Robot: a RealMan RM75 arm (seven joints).
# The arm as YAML. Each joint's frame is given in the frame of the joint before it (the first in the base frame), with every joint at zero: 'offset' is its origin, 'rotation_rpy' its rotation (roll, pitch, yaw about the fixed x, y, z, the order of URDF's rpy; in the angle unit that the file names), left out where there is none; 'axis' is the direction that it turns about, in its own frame. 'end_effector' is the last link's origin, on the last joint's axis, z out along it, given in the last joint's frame.
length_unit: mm
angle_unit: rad
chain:
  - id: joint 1
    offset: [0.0, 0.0, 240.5]
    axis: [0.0, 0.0, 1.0]
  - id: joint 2
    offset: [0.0, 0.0, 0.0]
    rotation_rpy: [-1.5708, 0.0, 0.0]
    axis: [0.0, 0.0, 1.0]
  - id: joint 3
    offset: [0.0, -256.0, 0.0]
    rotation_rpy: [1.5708, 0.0, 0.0]
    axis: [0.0, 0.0, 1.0]
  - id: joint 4
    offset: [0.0, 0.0, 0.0]
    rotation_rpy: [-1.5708, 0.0, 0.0]
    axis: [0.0, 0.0, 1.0]
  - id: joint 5
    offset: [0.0, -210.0, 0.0]
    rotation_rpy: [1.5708, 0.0, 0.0]
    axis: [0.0, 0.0, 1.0]
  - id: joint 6
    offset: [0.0, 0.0, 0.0]
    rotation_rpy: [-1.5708, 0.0, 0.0]
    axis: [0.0, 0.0, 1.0]
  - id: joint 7
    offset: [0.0, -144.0, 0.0]
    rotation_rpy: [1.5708, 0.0, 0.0]
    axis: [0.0, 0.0, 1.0]
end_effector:
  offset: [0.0, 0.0, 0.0]
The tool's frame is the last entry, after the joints.
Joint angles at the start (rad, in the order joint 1, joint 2, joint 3, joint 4, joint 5, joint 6, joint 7):
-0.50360 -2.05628 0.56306 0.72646 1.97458 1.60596 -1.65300
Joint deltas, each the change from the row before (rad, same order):
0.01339 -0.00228 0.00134 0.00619 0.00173 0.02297 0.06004
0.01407 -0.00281 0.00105 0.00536 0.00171 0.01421 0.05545
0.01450 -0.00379 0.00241 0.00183 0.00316 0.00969 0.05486
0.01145 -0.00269 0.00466 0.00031 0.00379 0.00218 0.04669
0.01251 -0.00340 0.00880 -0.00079 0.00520 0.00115 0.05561
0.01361 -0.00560 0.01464 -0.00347 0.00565 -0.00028 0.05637
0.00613 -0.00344 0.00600 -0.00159 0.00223 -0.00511 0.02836
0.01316 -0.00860 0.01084 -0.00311 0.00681 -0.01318 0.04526
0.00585 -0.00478 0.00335 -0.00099 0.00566 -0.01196 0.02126
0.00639 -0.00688 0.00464 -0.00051 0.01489 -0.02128 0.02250
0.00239 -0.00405 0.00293 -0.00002 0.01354 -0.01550 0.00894
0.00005 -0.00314 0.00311 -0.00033 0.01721 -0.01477 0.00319
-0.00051 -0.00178 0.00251 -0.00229 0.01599 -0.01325 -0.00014
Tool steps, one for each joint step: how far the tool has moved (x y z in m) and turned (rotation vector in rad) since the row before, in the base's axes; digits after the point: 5 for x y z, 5 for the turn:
-0.00171 -0.00605 -0.00048 0.01104 0.02099 -0.05094
-0.00261 -0.00540 -0.00063 0.01457 0.02099 -0.04093
-0.00312 -0.00557 -0.00190 0.01272 0.02081 -0.03617
-0.00293 -0.00405 -0.00200 0.01135 0.02168 -0.02866
-0.00305 -0.00466 -0.00316 0.01033 0.02691 -0.03564
-0.00277 -0.00552 -0.00530 0.00377 0.02599 -0.03628
-0.00151 -0.00202 -0.00259 0.00627 0.01392 -0.01579
-0.00345 -0.00432 -0.00583 0.00798 0.02430 -0.01926
-0.00222 -0.00151 -0.00285 0.00680 0.01529 -0.00542
-0.00356 -0.00163 -0.00440 0.00478 0.02637 -0.00099
-0.00239 -0.00064 -0.00289 -0.00042 0.01912 0.00313
-0.00217 -0.00030 -0.00287 -0.00547 0.01974 0.00527
-0.00217 -0.00030 -0.00249 -0.00678 0.01657 0.00763

